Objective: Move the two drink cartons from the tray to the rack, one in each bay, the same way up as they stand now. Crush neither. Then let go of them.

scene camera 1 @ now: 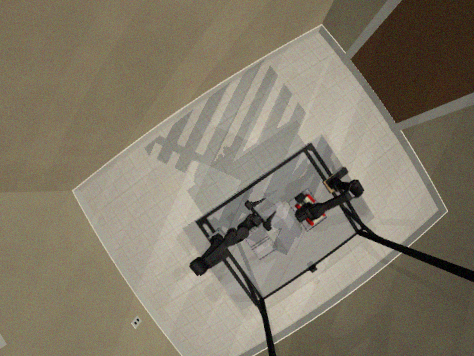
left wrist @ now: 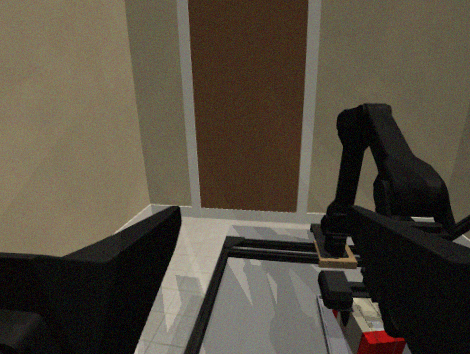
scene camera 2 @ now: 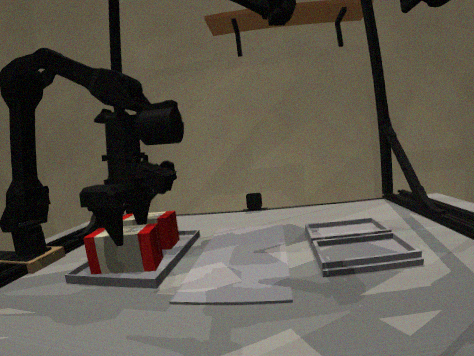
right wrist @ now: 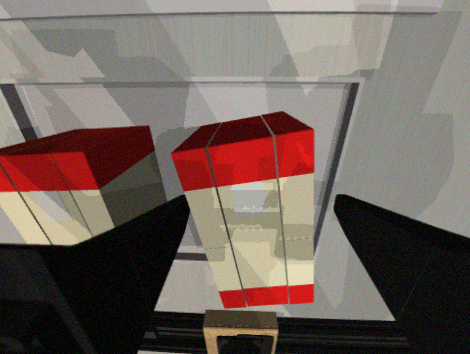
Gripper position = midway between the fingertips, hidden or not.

My left gripper (left wrist: pixel 263 214) is open, holding nothing. My right gripper (scene camera 2: pixel 132 237) is open and holds nothing. Also in view: a pale mat (scene camera 2: pixel 247 265) and a grey tray (scene camera 2: pixel 82 275).
My right gripper is seen too in the left wrist view (left wrist: pixel 369 325) and in the right wrist view (right wrist: pixel 261 201). The pale mat also shows in scene camera 1 (scene camera 1: pixel 282 223). The grey tray shows as well in the right wrist view (right wrist: pixel 174 108).
